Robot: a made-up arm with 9 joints. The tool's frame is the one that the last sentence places.
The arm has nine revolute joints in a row. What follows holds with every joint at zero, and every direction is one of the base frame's. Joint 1 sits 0.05 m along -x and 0.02 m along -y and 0.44 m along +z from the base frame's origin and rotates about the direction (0.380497, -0.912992, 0.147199), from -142.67 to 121.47 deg. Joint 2 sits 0.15 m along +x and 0.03 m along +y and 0.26 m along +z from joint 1 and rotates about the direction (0.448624, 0.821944, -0.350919), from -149.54 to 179.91 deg. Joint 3 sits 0.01 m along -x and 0.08 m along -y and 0.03 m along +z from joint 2 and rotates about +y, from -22.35 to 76.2 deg. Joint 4 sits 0.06 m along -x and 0.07 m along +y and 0.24 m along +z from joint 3 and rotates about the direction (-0.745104, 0.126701, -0.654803), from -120.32 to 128.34 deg. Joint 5 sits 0.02 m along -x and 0.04 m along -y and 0.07 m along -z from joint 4 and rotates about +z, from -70.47 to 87.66 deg. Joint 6 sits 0.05 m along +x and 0.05 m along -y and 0.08 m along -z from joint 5 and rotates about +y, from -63.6 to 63.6 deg. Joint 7 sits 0.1 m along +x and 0.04 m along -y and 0.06 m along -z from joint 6 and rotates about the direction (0.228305, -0.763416, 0.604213), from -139.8 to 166.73 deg. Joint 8 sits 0.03 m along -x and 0.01 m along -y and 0.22 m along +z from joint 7 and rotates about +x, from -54.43 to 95.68 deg. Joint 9 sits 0.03 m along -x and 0.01 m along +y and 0.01 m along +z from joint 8 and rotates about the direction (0.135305, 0.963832, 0.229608), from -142.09 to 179.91 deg. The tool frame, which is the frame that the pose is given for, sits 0.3 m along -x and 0.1 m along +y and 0.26 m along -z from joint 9; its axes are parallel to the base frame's.
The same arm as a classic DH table. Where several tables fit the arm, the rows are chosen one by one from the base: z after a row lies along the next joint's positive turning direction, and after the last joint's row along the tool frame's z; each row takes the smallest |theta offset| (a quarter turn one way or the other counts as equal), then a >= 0, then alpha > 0; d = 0 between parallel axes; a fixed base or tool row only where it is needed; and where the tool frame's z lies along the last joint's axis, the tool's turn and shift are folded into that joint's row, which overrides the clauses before.
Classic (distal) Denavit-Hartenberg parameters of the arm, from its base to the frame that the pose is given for. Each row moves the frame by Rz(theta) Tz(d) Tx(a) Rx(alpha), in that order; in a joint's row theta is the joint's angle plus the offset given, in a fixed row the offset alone. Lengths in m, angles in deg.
base (fixed): theta offset 22.62; d 0.4401; a -0.0538; alpha 81.54
joint 1: theta offset 70.35; d 0.113; a 0.2885; alpha 129.15
joint 2: theta offset 26.86; d 0.0263; a 0.0175; alpha 34.72
joint 3: theta offset -79.34; d 0.0425; a 0.2199; alpha 82.72
joint 4: theta offset -83.65; d -0.0971; a 0.0428; alpha -130.9
joint 5: theta offset -80.35; d -0.1387; a -0.05; alpha 90
joint 6: theta offset 20.7; d -0.1146; a -0.1148; alpha -139.77
joint 7: theta offset -73.91; d 0.1161; a 0.1663; alpha 76.8
joint 8: theta offset 51.76; d -0.0955; a 0.0074; alpha 82.22
joint 9: theta offset 88.15; d 0.0711; a -0.311; alpha 76.73
tool (fixed): theta offset 7.99; d -0.2735; a 0; alpha 0
Joint limits (deg, base to tool): -142.67..121.47 -149.54..179.91 -22.35..76.2 -120.32..128.34 -70.47..87.66 -63.6..63.6 -139.8..166.73 -54.43..95.68 -142.09..179.91

